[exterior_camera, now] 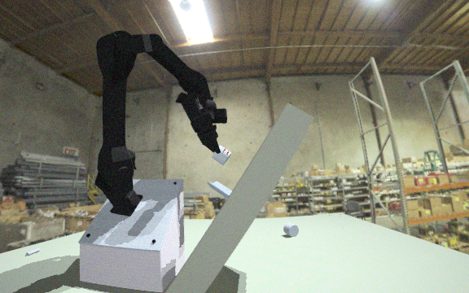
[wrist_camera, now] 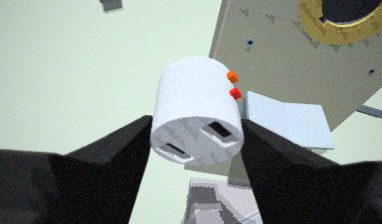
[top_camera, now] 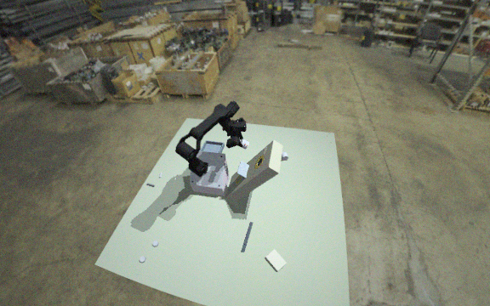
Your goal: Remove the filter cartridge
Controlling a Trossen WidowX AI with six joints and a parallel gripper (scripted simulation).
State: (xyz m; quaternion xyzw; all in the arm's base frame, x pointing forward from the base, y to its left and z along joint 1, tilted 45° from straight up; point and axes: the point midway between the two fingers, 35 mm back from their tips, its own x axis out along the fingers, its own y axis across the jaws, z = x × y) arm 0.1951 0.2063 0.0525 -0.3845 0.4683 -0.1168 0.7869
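Right now the grey-blue tray is 300 mm behind my gripper tip, 170 mm to the left of it and 290 mm below it. Also, from my gripper tip: round filter cartridge (right at my gripper tip).
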